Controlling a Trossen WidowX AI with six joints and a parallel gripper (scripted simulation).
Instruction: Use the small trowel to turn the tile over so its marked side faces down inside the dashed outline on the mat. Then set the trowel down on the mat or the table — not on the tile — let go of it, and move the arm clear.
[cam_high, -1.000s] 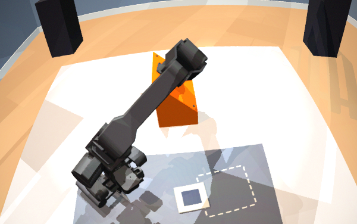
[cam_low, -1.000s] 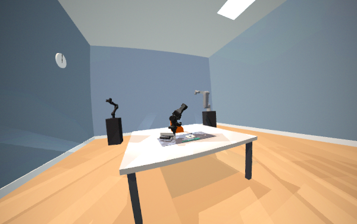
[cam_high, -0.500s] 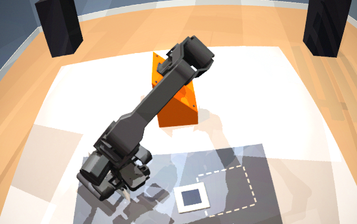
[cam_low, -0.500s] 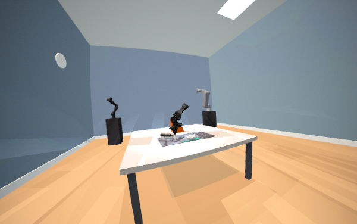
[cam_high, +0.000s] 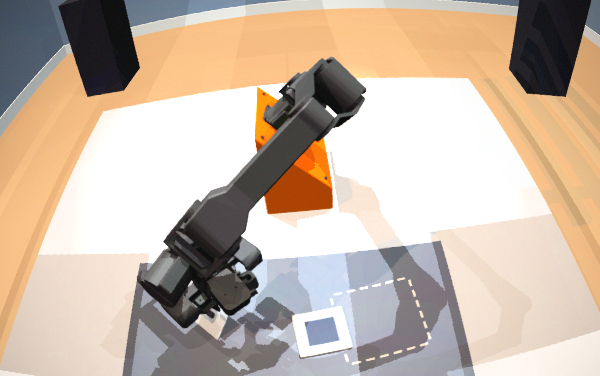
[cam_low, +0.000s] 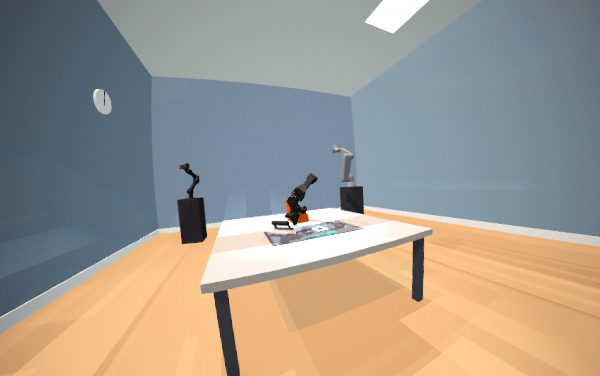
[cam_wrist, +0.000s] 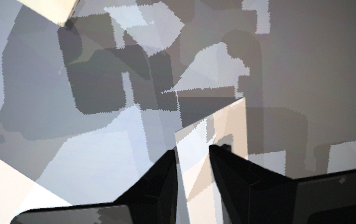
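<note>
The trowel lies 110 mm to the right of my gripper tip and 30 mm behind it. Round my gripper tip: white tile 170 mm to the left, 40 mm below, 30 mm ahead; then mat 110 mm to the left, 70 mm below, 20 mm ahead.
</note>
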